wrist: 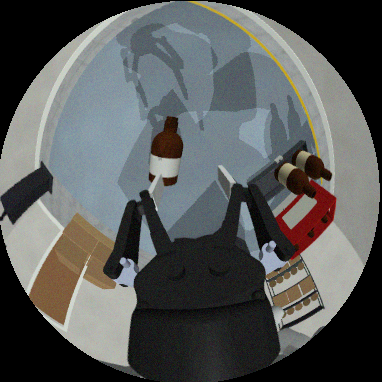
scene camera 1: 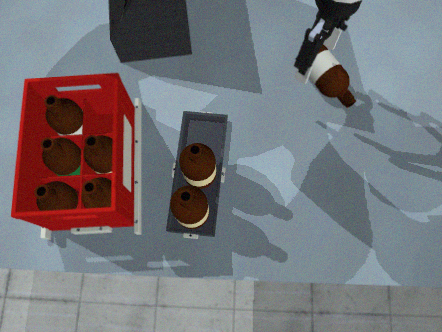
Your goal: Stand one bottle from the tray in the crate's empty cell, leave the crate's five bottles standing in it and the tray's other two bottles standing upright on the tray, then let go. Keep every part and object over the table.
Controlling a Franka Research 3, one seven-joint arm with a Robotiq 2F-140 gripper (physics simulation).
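A brown bottle with a white label lies on its side on the table, neck pointing away from my gripper in the wrist view. My gripper is open and empty; one finger is near the bottle's base end, and the bottle is not between the fingers. The grey tray holds two upright bottles, one near its middle and one at its front end. The red crate holds five standing bottles; its back right cell is empty.
A black block stands behind the crate and tray. A pale rail runs along the crate's right side. The table's front edge borders a tiled floor. Cardboard boxes and a shelf rack show beyond the table in the wrist view.
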